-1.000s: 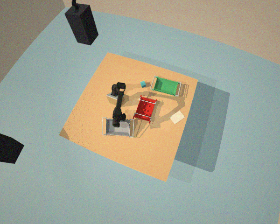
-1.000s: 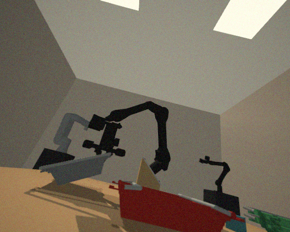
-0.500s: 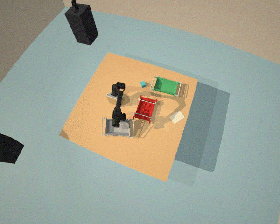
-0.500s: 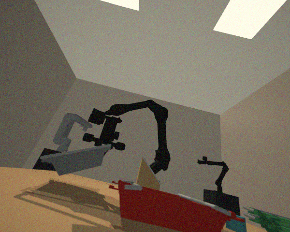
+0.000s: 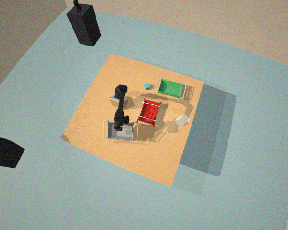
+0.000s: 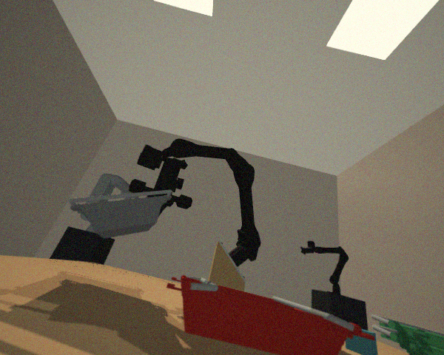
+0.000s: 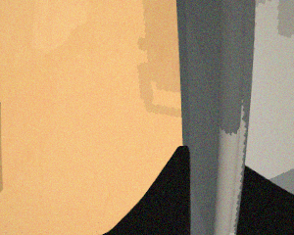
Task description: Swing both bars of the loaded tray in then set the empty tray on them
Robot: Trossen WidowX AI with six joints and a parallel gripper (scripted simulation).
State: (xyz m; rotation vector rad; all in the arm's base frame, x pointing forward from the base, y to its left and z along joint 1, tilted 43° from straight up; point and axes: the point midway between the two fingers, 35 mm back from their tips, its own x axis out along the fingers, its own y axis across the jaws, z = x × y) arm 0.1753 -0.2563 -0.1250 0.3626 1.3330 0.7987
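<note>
My gripper tip is 20 mm short of the grey tray and 70 mm to the left of it. From my gripper tip the other things lie so: teal block (50 mm ahead, 580 mm to the left, 150 mm below); flat piece (560 mm ahead, 320 mm to the left, 170 mm below).
</note>
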